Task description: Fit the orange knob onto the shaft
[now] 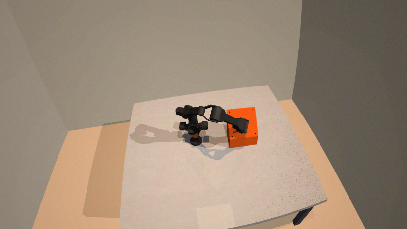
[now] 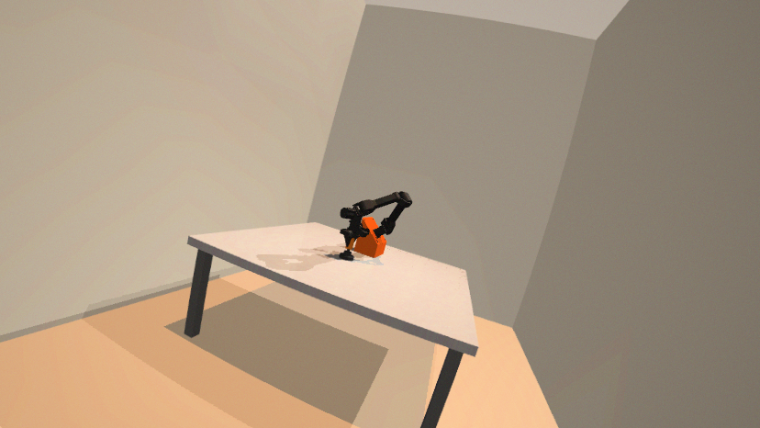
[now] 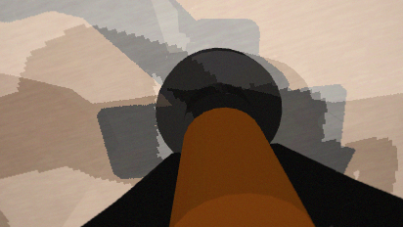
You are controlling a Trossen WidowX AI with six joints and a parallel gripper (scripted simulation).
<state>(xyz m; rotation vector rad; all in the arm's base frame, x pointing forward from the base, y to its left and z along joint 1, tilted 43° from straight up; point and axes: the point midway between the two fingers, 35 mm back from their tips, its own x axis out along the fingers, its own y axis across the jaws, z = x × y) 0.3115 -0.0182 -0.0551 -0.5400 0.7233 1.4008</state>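
Right now the orange knob is 20 mm above my gripper tip. From my gripper tip the other things lie so: pedestal: 40 mm below.
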